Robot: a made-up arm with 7 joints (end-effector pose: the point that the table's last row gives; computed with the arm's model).
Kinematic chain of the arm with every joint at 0, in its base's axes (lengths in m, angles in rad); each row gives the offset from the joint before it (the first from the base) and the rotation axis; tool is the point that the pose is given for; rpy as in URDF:
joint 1: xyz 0 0 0.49 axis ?
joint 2: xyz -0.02 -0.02 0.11 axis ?
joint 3: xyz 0 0.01 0.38 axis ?
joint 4: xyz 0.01 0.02 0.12 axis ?
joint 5: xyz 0 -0.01 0.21 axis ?
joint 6: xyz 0.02 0 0.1 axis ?
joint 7: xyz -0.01 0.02 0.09 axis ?
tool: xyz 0 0.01 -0.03 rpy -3.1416 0 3.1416
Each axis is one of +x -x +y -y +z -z.
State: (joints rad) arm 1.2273 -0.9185 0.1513 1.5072 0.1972 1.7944 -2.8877
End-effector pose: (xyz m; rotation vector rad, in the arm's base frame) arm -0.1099 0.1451 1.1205 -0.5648 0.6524 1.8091
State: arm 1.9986 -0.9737 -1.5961 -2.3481 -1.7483 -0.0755 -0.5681
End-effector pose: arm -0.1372 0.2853 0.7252 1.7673 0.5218 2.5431
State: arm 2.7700 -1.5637 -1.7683 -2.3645 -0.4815 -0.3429 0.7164
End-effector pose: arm 0.1418 0.3201 0.6155 -0.9595 1.6279 -0.8340
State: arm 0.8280 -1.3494 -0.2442 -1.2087 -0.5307 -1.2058 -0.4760
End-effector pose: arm -0.4829 0.4222 0.4322 -0.8084 -0.5916 -1.4180
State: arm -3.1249 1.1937 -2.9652 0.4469 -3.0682 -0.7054 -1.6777
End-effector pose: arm -0.6524 -0.0232 1.0625 -2.1693 -2.0980 -0.2783
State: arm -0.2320 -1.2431 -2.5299 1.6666 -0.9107 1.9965 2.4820
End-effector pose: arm -0.5318 -0.0278 0.4701 -0.0207 -1.5119 -1.3444
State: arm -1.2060 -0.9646 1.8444 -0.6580 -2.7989 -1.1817 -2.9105
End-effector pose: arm -0.3656 -0.5453 1.0667 -0.8365 -1.8356 -1.6134
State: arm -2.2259 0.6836 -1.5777 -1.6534 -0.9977 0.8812 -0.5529
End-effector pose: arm 0.1473 0.3988 1.0144 -2.1443 -1.5710 1.0686
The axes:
joint 1: -z
joint 2: +y
joint 3: -z
joint 4: +y
joint 5: -z
joint 6: +y
joint 7: -z

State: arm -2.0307 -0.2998 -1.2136 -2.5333 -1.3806 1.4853 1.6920
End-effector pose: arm 0.2223 -0.1453 0.7860 -0.6641 1.7349 2.4084
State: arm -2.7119 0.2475 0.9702 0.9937 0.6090 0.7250 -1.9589
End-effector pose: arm -0.1755 0.4048 1.1945 1.4100 -0.4299 0.0968
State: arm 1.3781 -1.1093 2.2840 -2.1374 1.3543 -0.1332 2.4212
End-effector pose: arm 0.1766 0.2480 0.9235 -1.6883 -0.9111 0.4057
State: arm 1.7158 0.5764 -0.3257 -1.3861 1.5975 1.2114 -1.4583
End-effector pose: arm -0.1779 -0.0261 1.2491 0.8074 1.4398 0.5534
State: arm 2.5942 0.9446 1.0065 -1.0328 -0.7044 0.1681 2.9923
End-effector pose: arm -0.2615 -0.4675 1.1190 -0.9662 2.4872 1.2497
